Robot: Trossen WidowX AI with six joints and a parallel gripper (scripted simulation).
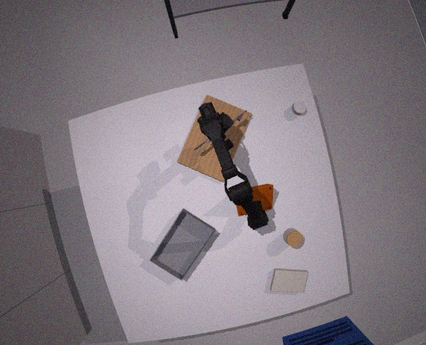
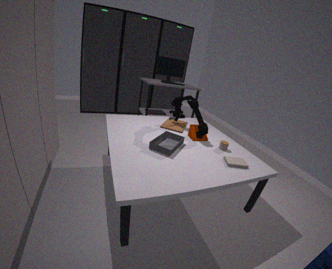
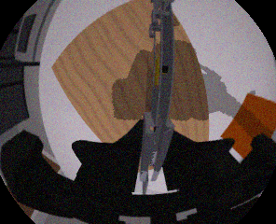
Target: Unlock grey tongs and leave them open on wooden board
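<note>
Right now my gripper tip is 4 cm above the wooden board. From my gripper tip the other things lie so: grey roasting tin: 49 cm to the left, 23 cm ahead, 2 cm below; cork-topped pot: 54 cm to the left, 31 cm behind, 1 cm below; pale flat block: 78 cm to the left, 28 cm behind, 4 cm below.
</note>
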